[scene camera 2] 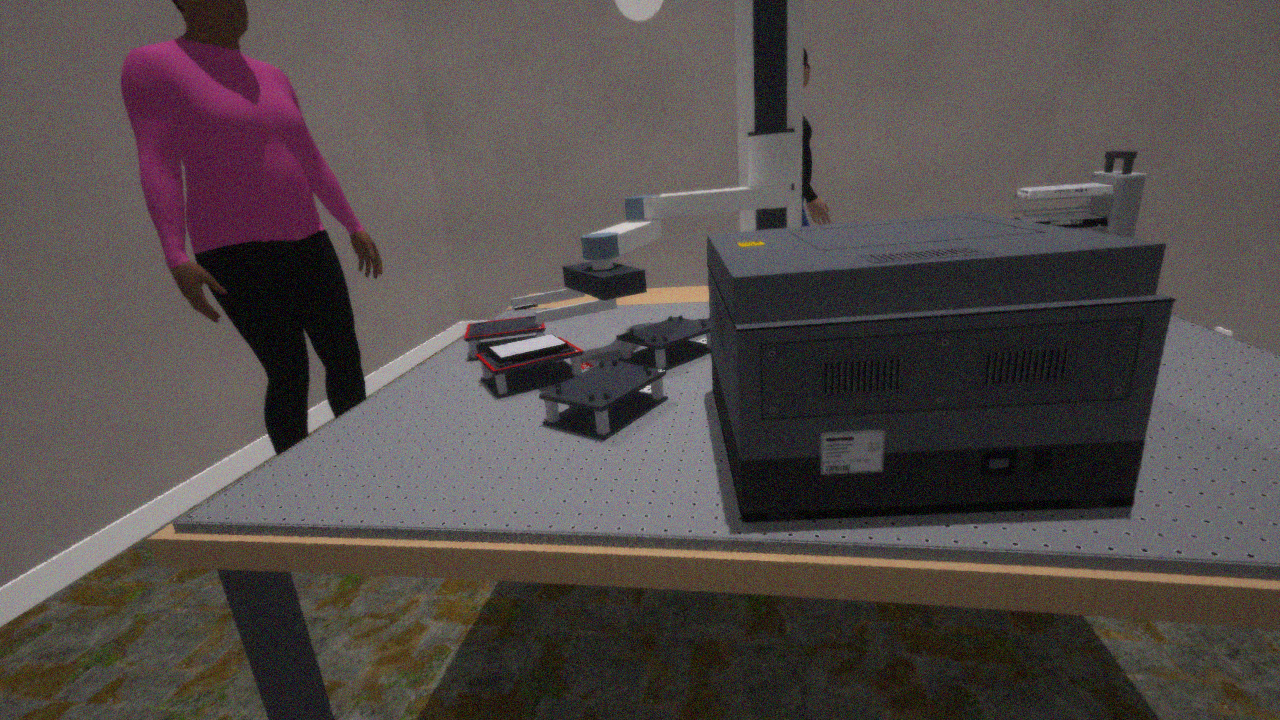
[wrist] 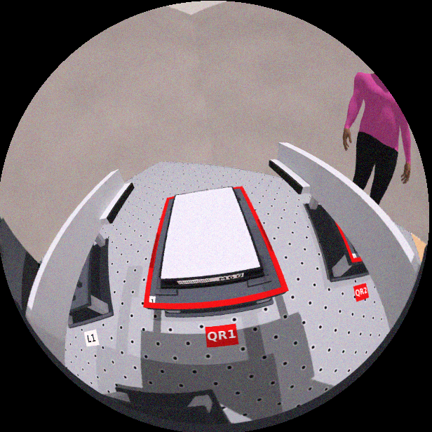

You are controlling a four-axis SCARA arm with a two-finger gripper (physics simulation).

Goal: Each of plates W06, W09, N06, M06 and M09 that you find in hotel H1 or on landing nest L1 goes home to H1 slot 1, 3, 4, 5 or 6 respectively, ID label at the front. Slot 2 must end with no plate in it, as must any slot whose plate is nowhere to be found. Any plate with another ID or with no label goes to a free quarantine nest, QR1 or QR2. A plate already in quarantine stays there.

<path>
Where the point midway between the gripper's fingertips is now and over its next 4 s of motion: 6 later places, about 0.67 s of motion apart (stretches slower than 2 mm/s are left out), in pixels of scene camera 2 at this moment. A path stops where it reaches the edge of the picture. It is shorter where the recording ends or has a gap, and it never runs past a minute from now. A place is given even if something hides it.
My gripper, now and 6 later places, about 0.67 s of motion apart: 523,310; 532,306; 580,245; 735,228; 827,221; 835,221; 845,220
</path>
